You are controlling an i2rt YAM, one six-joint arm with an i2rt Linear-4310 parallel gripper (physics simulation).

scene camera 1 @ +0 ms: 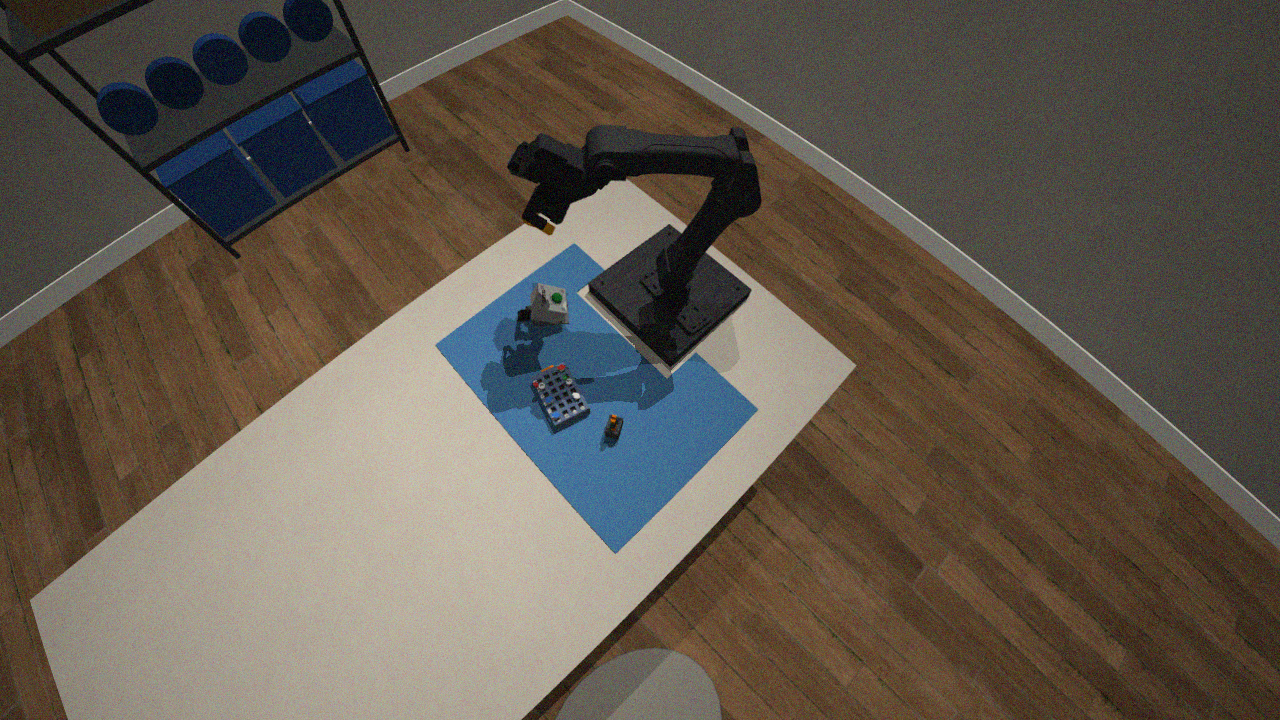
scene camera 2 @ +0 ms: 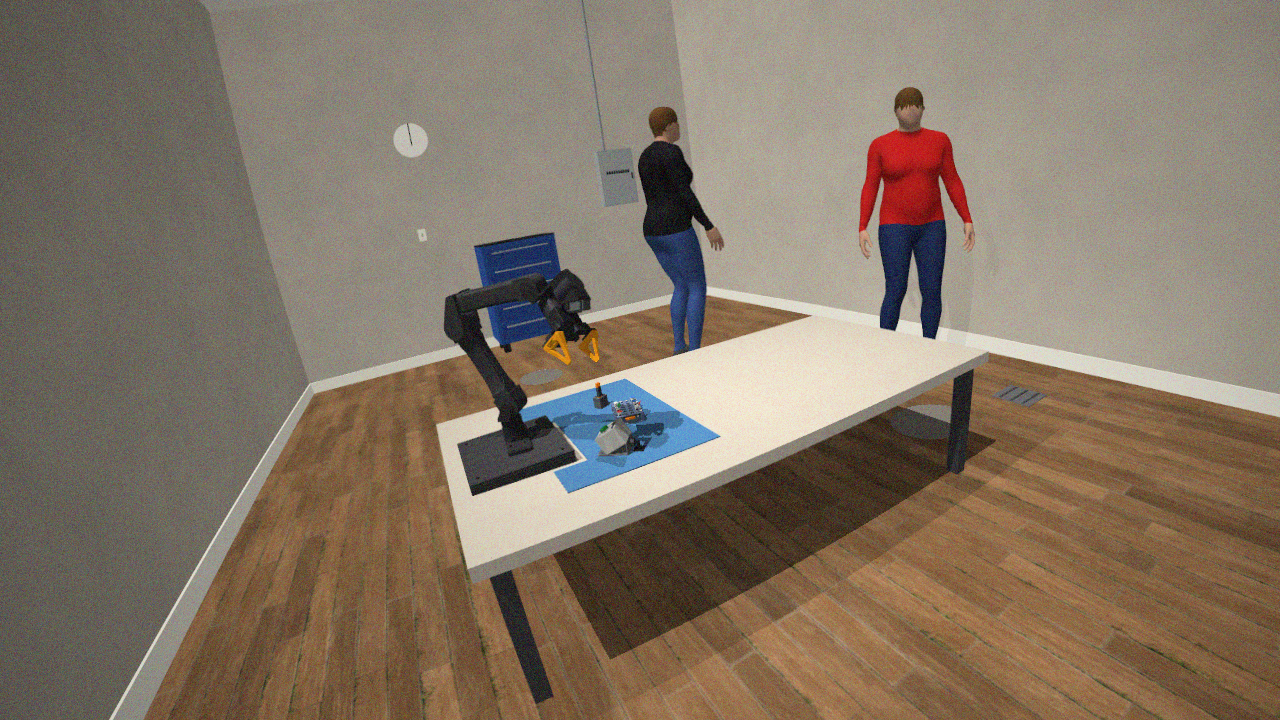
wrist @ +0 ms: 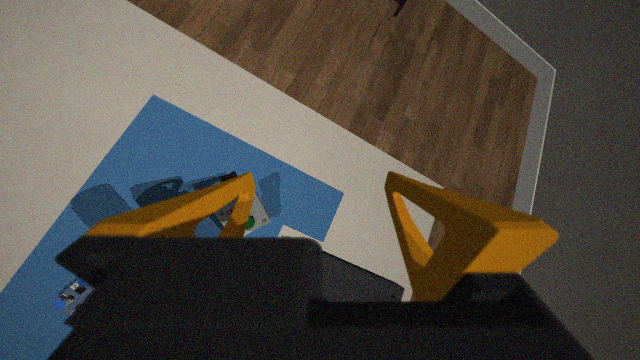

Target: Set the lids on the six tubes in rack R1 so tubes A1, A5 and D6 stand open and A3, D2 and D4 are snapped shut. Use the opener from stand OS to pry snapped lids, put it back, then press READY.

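Frame: origin at the arm's base, x down, y right, z back, level; centimetres.
Seen in the pictures: gripper, fingertip midpoint: [scene camera 1: 535, 202] [scene camera 2: 584, 362] [wrist: 319, 179]; arm's base at its link origin: [scene camera 1: 674, 300] [scene camera 2: 516, 439].
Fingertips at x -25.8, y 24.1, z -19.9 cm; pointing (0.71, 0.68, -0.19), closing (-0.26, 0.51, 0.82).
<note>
Offsets run from my fingertips to a thing's middle. "*": to the spot under its first point. Level surfaces: height alone.
The tube rack R1 @[dx +26.2, dy -26.6, dz -15.9 cm] [scene camera 1: 561, 399] [scene camera 2: 629, 411] stands on the blue mat, with small red, white, green and blue parts on it. Part of the rack also shows at the lower left of the wrist view [wrist: 74, 295]. The tube lids are too small to tell open from snapped. The opener, orange-topped, stands upright in the dark stand OS [scene camera 1: 613, 429] [scene camera 2: 600, 401]. The grey box with the green READY button [scene camera 1: 556, 298] [wrist: 249, 222] stands near the arm base. My gripper [scene camera 2: 577, 360] [wrist: 319, 179] is open and empty, high above the table, apart from all of these.
The blue mat @[dx +29.1 cm] [scene camera 1: 626, 501] [scene camera 2: 675, 434] lies on the white table @[dx +29.5 cm] [scene camera 1: 313, 537] [scene camera 2: 805, 394]. The arm's black base plate [scene camera 1: 707, 295] [scene camera 2: 487, 465] stands at the mat's edge. A small black object @[* dx +28.2, dy -4.0, dz -11.5 cm] [scene camera 1: 523, 315] sits beside the READY box. Two people stand beyond the table in scene camera 2.
</note>
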